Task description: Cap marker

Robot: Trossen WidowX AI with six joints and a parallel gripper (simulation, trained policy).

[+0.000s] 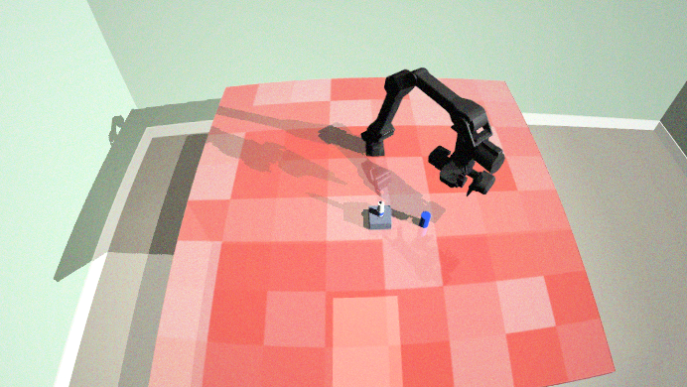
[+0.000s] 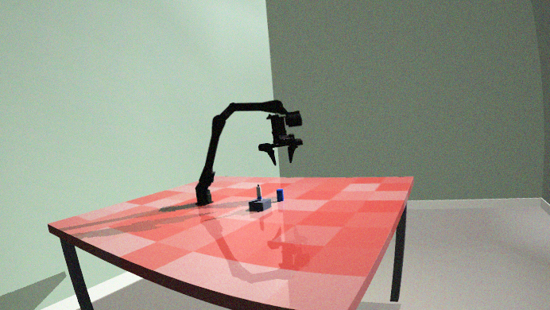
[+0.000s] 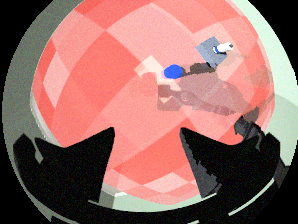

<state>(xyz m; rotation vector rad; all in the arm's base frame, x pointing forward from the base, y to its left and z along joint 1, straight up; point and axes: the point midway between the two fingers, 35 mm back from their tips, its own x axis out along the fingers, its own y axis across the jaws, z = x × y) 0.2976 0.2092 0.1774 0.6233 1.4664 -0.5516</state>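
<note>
Right now my gripper tip is 120 mm above the blue cap, 80 mm to the left of it and 20 mm short of it. Also, from my gripper tip: holder block (210 mm to the right, 130 mm below).
</note>
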